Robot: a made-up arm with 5 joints.
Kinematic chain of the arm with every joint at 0, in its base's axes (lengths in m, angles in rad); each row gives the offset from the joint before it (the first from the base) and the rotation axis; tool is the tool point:
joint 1: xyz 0 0 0.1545 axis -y
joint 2: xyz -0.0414 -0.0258 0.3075 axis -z
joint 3: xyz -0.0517 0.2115 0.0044 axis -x
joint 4: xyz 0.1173 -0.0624 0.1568 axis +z
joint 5: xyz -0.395 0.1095 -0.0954 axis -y
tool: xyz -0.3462 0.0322 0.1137
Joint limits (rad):
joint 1: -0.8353..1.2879
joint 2: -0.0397..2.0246
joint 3: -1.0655..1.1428
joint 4: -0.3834..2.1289
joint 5: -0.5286..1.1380
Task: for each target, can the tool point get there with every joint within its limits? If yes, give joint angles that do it. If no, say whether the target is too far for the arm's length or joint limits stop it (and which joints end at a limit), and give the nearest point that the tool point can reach.
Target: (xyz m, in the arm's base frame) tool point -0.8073 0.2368 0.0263
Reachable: yes | joints 0.8667 0.6671 0.4411 0.6701 0.3645
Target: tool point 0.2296 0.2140 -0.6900
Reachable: no: joint limits stop it (at a limit: joint 1, joint 3) | nearest point 0.0565 0.1344 -0.3957 | short by 0.351 m
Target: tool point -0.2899 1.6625 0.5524
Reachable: no: too far | nearest point -0.2256 0.7971 0.4641 | short by 0.872 m
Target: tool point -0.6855 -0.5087 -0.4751
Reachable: no: joint limits stop it (at a limit: joint 1, joint 4) | nearest point -0.5967 -0.3821 -0.2950 | short by 0.237 m
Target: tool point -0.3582 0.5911 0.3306
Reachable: yes | joints 0.4878 1.4563 -0.8557 0.4058 -0.2540
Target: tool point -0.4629 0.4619 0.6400
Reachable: yes | joints -0.3574 0.3375 0.3736 0.0186 0.4725
